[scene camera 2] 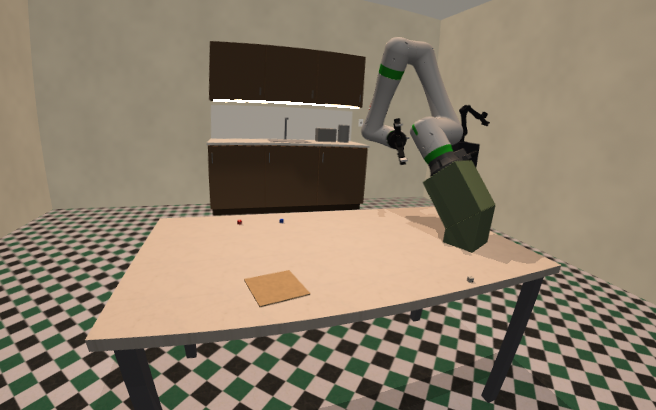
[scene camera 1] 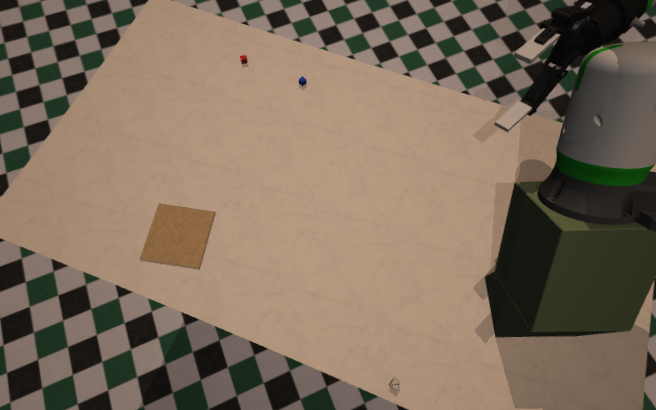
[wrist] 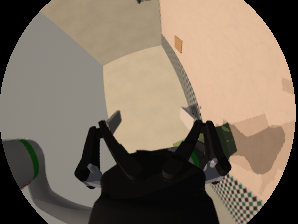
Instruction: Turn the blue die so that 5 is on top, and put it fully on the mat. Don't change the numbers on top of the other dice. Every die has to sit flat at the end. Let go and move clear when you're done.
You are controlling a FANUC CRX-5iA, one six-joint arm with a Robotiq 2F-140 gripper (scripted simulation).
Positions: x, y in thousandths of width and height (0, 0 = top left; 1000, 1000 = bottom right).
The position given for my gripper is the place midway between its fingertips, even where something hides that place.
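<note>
My gripper (scene camera 1: 778, 235), also (wrist: 505, 511). Brown mat (scene camera 1: 272, 574), also (scene camera 2: 411, 706).
</note>
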